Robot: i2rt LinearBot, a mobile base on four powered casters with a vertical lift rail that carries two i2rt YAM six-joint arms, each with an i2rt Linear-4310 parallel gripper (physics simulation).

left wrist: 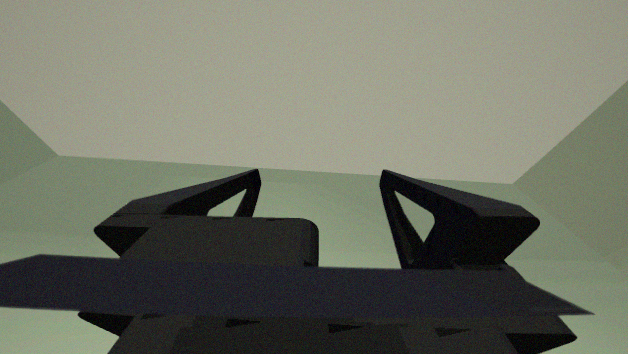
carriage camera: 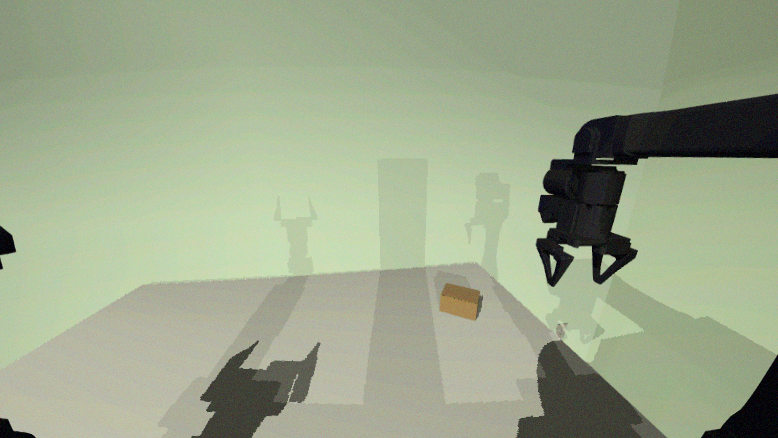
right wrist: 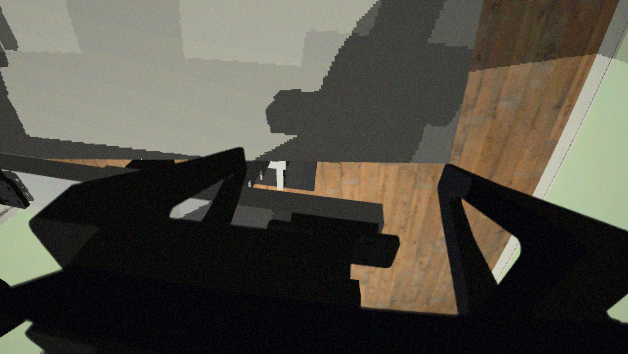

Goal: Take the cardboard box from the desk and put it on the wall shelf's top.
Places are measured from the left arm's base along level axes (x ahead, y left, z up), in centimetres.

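Pixels of known places: left gripper, fingertip midpoint: (left wrist: 319,176); right gripper, fingertip midpoint: (carriage camera: 574,283) (right wrist: 341,166).
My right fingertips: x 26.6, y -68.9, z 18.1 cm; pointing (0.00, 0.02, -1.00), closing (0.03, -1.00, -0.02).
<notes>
Behind a point stands the place of what it marks.
The small orange-brown cardboard box (carriage camera: 460,302) {z -3.0, x 50.3, y -56.5 cm} lies on the pale grey desk (carriage camera: 190,310) {z -8.4, x 52.8, y 36.3 cm} (right wrist: 225,100) {z -8.4, x 18.2, y -51.3 cm}, near its far right corner in the carriage view. My right gripper (carriage camera: 576,284) {z 18.2, x 26.6, y -68.9 cm} (right wrist: 341,166) {z 18.2, x 26.6, y -68.9 cm} is open and empty. It points down, to the right of the box and higher in the carriage picture; the box does not show in the right wrist view. My left gripper (left wrist: 319,176) {z 43.7, x 3.1, y -0.5 cm} is open and empty, seen against the wall and ceiling; a dark bit of the left arm shows at the carriage view's left edge. The wall shelf does not show in these views.
Green walls (carriage camera: 337,125) {z 54.0, x 83.2, y -14.7 cm} stand behind and to the right of the desk. Dark shadows of the arms fall on the desk and wall. A wooden floor (right wrist: 520,115) {z -103.4, x -12.1, y -155.4 cm} shows beyond the desk edge in the right wrist view, with dark robot base parts below.
</notes>
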